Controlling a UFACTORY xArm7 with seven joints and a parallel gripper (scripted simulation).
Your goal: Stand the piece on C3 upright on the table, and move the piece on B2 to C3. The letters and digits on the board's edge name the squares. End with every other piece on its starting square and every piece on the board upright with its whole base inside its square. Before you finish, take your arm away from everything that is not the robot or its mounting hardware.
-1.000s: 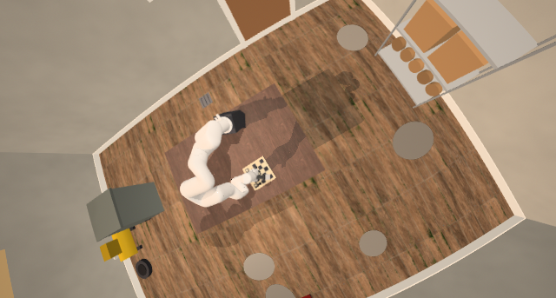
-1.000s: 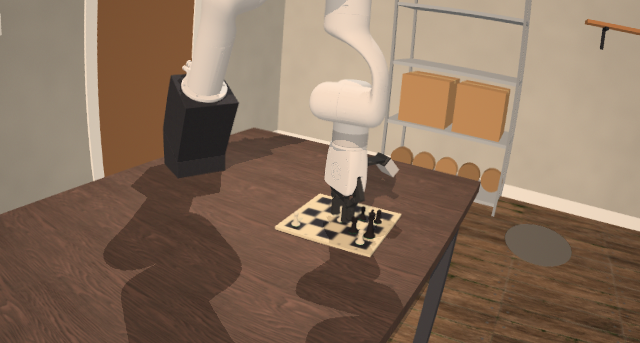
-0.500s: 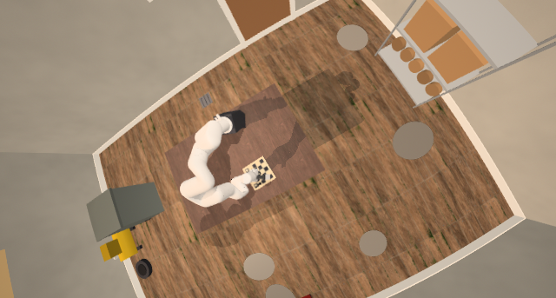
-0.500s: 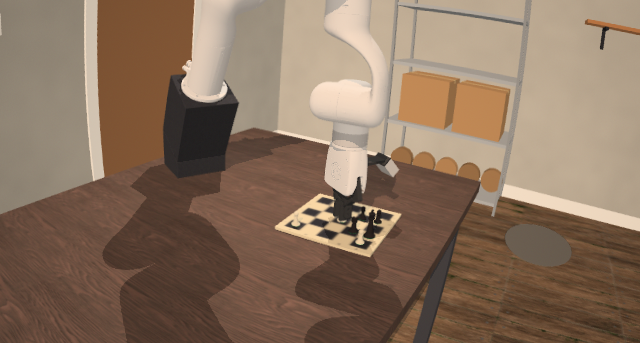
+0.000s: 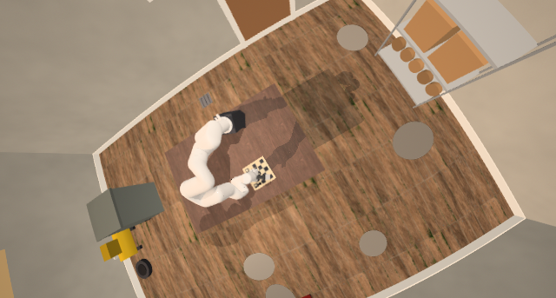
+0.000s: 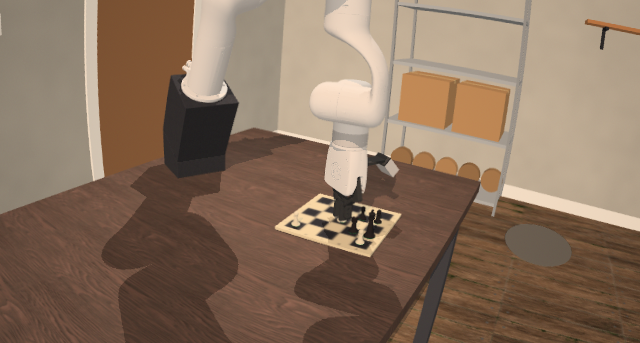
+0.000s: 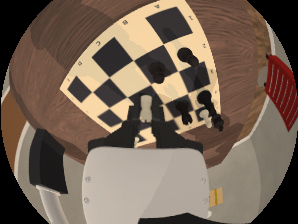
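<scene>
Now: the chessboard 30 mm below my hand.
</scene>
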